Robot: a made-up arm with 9 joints. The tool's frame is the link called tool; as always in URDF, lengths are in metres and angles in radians. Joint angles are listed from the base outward.
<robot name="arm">
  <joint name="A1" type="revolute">
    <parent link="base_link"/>
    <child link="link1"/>
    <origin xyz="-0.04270 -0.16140 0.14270"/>
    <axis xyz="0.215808 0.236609 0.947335"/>
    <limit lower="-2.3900" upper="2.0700"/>
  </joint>
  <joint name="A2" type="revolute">
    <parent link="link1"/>
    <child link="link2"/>
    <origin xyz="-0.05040 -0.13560 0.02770"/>
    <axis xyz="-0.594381 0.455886 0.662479"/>
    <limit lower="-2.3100" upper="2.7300"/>
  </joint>
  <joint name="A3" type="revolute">
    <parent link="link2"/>
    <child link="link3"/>
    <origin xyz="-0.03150 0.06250 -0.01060"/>
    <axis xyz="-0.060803 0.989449 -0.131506"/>
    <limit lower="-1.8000" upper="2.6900"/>
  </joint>
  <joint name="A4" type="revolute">
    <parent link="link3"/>
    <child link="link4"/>
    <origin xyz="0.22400 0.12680 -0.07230"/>
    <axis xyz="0 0 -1"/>
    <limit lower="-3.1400" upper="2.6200"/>
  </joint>
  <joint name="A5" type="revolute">
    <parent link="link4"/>
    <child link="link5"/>
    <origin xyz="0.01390 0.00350 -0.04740"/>
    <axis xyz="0 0 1"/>
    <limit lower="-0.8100" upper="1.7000"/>
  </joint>
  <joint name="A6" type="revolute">
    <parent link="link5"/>
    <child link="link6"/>
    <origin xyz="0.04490 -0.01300 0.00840"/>
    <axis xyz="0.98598 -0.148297 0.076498"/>
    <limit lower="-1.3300" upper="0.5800"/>
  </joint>
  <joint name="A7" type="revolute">
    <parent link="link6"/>
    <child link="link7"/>
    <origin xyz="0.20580 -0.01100 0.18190"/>
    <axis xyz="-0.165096 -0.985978 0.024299"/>
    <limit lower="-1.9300" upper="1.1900"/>
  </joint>
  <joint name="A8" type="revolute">
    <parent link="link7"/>
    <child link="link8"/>
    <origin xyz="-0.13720 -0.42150 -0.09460"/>
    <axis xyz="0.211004 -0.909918 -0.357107"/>
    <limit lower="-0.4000" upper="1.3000"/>
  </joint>
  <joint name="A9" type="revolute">
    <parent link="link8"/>
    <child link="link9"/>
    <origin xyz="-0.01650 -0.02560 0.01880"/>
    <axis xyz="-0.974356 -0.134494 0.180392"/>
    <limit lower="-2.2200" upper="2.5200"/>
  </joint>
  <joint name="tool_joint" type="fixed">
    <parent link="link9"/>
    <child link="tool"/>
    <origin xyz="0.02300 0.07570 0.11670" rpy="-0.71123 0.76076 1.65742"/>
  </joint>
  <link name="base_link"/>
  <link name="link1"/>
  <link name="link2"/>
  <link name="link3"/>
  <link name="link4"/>
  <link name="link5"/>
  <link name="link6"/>
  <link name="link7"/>
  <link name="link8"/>
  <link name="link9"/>
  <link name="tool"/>
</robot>
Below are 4 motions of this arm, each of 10 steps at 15 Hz.
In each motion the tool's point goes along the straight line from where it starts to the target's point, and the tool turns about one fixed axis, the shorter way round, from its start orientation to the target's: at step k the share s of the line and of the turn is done. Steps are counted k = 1, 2, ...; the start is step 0. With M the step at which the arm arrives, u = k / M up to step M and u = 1 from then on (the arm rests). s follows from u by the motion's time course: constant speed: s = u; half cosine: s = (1 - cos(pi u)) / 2; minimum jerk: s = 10 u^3 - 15 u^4 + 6 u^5.
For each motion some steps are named. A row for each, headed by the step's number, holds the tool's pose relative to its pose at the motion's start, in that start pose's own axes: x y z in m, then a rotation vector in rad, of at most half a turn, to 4 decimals.
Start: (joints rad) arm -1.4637 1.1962 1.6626 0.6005 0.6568 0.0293 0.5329 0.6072 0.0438
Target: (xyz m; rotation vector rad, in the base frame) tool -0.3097 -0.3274 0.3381 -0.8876 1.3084 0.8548
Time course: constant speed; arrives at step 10
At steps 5, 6, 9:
5: -0.1107 -0.0175 0.0735 -0.1536 0.0350 -0.3468
6: -0.1328 -0.0210 0.0882 -0.1843 0.0420 -0.4162
9: -0.1992 -0.0315 0.1323 -0.2765 0.0630 -0.6243

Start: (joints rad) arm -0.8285 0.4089 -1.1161 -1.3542 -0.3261 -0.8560 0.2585 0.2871 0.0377
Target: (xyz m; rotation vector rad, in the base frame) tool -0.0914 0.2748 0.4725 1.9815 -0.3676 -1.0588
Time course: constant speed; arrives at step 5
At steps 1, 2, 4, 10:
1: 0.0024 -0.0212 -0.0042 -0.0481 -0.0860 0.0176
2: 0.0049 -0.0425 -0.0085 -0.0962 -0.1719 0.0353
4: 0.0098 -0.0850 -0.0170 -0.1924 -0.3439 0.0706
10: 0.0122 -0.1062 -0.0212 -0.2405 -0.4298 0.0882

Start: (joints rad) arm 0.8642 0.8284 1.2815 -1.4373 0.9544 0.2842 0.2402 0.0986 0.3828
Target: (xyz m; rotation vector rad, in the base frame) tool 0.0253 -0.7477 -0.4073 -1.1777 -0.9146 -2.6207
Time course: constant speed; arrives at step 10
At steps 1, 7, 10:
1: 0.0212 0.0320 0.0445 0.0738 0.0500 -0.0998
7: 0.1481 0.2238 0.3113 0.5168 0.3499 -0.6984
10: 0.2116 0.3197 0.4448 0.7383 0.4999 -0.9977

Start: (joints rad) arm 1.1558 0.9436 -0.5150 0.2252 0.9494 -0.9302 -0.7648 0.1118 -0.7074
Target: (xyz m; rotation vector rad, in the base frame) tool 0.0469 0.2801 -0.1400 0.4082 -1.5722 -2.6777
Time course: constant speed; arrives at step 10
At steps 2, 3, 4, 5, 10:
2: 0.0668 0.0239 -0.1516 0.2810 -0.1947 -0.0393
3: 0.1003 0.0358 -0.2274 0.4216 -0.2921 -0.0589
4: 0.1337 0.0478 -0.3032 0.5621 -0.3894 -0.0785
5: 0.1671 0.0597 -0.3790 0.7026 -0.4868 -0.0982
10: 0.3342 0.1194 -0.7580 1.4052 -0.9736 -0.1963

